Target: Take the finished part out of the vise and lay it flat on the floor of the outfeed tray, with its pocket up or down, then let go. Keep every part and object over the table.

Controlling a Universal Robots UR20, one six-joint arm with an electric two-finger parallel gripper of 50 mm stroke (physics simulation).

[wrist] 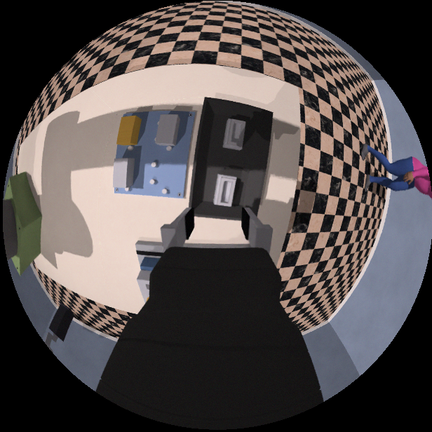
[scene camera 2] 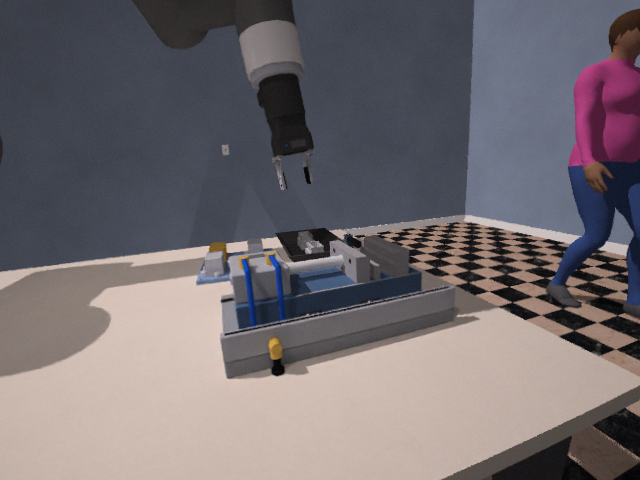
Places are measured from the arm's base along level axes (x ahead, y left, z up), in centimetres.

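Where they show: gripper, fingertip midpoint: [scene camera 2: 297, 186].
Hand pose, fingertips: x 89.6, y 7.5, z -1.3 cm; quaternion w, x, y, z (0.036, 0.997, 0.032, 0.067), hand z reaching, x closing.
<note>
Things, the pixels of their top centre, and the offset from my fingertips. "spot": a spot on its surface instead.
- black outfeed tray, surface spot: [scene camera 2: 286, 240] spot: dz -15.4, dx +0.2, dy +17.3 cm
- light grey part, top centre: [scene camera 2: 314, 244] dz -13.0, dx +3.1, dy +0.4 cm
- vise, top centre: [scene camera 2: 324, 250] dz -7.7, dx -2.6, dy -22.6 cm
- orange block, top centre: [scene camera 2: 217, 245] dz -13.3, dx -17.6, dy +13.0 cm
My gripper [scene camera 2: 295, 184] [wrist: 217, 217] is open and empty, with its fingers wide apart, high above the table near one end of the black outfeed tray [scene camera 2: 286, 240] [wrist: 212, 155]. A light grey part [scene camera 2: 313, 248] [wrist: 225, 190] with a rectangular pocket lies in the tray at the end nearer the gripper; it looks flat on the tray floor, pocket up. A second grey part [wrist: 234, 134] with a pocket lies apart from it, towards the far end. The vise [scene camera 2: 330, 297] [wrist: 149, 263] stands in front of the tray in the scene view; I make out no part between its jaws.
A blue plate [wrist: 135, 187] beside the tray carries an orange block [scene camera 2: 218, 248] [wrist: 129, 130], two grey blocks [wrist: 168, 129] [wrist: 123, 172] and several pegs. A grey trough wall [scene camera 2: 341, 328] surrounds the vise. A green object [wrist: 25, 220] is at the wrist view's left. A person [scene camera 2: 607, 118] [wrist: 407, 172] stands beyond the table.
</note>
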